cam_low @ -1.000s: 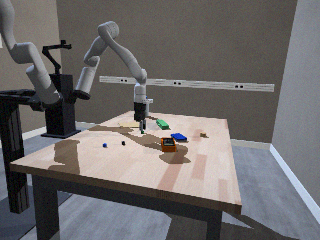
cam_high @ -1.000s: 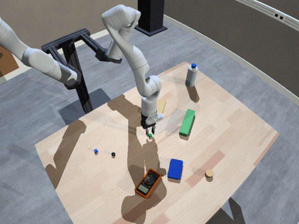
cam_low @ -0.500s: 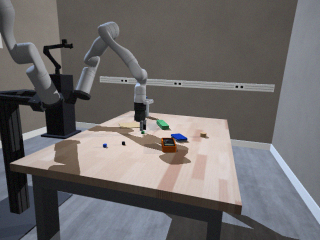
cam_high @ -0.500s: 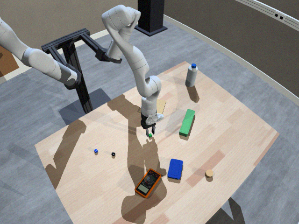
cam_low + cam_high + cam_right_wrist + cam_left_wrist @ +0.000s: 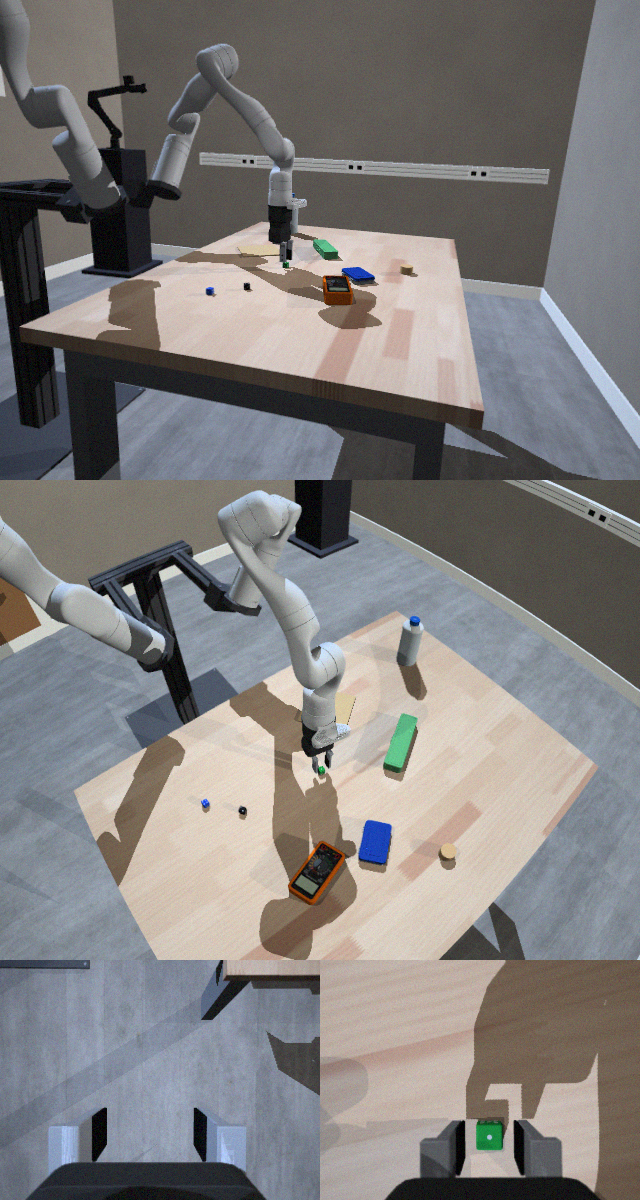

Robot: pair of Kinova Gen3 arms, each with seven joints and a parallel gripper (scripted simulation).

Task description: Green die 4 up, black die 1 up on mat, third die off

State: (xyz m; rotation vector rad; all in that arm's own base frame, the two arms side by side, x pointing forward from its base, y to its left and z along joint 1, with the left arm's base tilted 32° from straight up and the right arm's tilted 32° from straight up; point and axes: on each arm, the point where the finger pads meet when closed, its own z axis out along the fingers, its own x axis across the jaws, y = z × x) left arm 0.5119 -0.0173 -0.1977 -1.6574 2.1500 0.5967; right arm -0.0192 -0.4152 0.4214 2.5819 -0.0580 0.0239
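The green die lies 30 mm below my left hand. From my left hand the other things lie so: pale yellow square mat (160 mm to the left, 150 mm behind, 40 mm below); then blue box (240 mm ahead, 50 mm to the right, 30 mm below); then black die (230 mm to the right, 40 mm behind, 30 mm below).
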